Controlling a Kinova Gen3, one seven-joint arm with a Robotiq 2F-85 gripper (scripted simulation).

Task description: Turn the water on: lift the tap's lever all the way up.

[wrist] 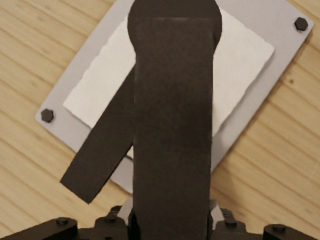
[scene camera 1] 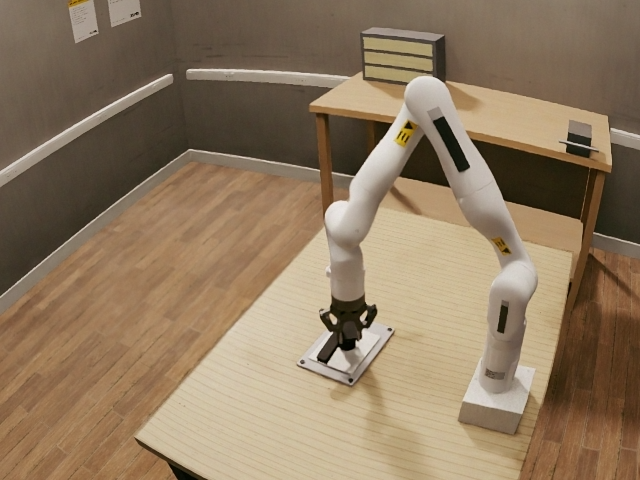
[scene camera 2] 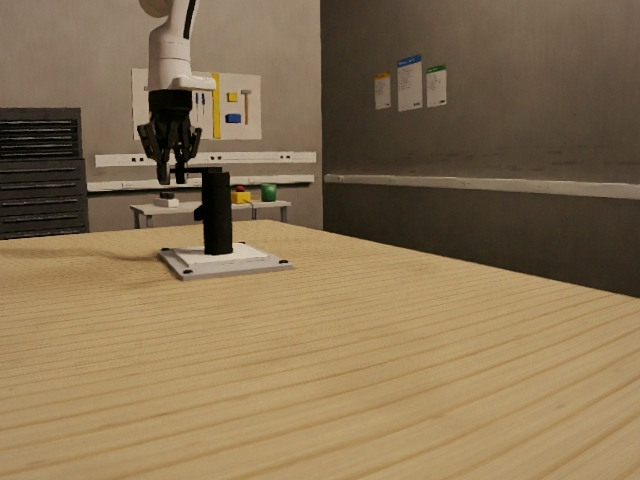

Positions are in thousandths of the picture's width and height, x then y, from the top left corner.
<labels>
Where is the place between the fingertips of the gripper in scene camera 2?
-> At 271, 384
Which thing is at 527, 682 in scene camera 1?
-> The gripper.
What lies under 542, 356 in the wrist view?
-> A flat lever.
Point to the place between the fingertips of the gripper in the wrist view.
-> At 536, 898
</labels>
